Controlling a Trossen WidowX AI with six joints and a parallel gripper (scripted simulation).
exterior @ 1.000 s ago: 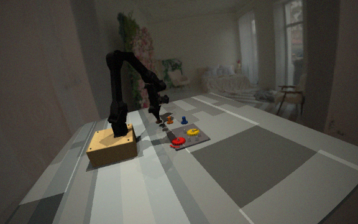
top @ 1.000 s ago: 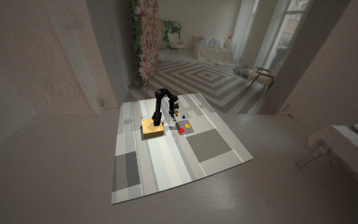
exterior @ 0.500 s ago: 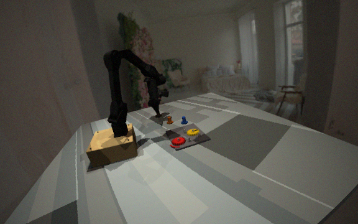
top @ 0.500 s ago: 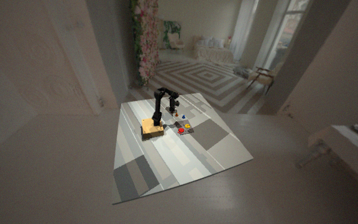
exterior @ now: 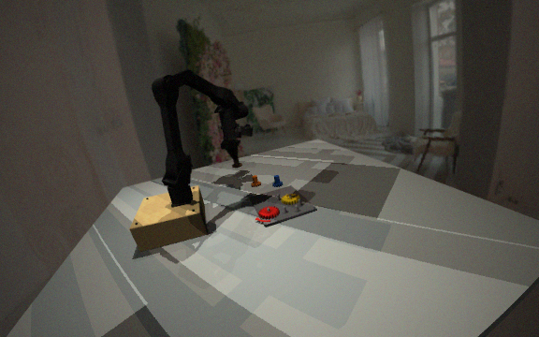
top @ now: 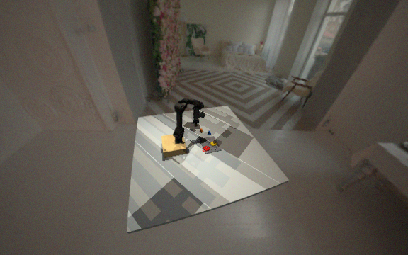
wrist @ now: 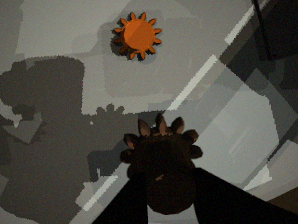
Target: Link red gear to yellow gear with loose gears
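My gripper tip is 28 cm to the left of the red gear, 11 cm above it and 6 cm short of it. The rest, counted from my gripper tip: orange gear: 11 cm below, 6 cm ahead; then blue gear: 14 cm ahead, 11 cm below, 6 cm to the right; then yellow gear: 23 cm to the right, 15 cm ahead, 11 cm below.
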